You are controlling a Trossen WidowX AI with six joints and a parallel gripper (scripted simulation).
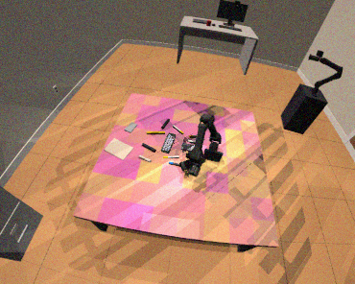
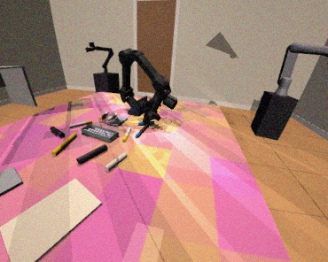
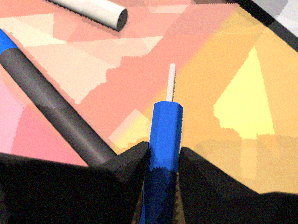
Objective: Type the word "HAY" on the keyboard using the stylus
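Right now my gripper tip is 100 mm short of the blue-tipped pen and 30 mm to the right of it. Also, from my gripper tip: yellow marker: 330 mm ahead, 220 mm to the right; then white sheet: 550 mm ahead, 30 mm to the left, 10 mm below; then blue stylus: 10 mm to the right, 10 mm ahead.
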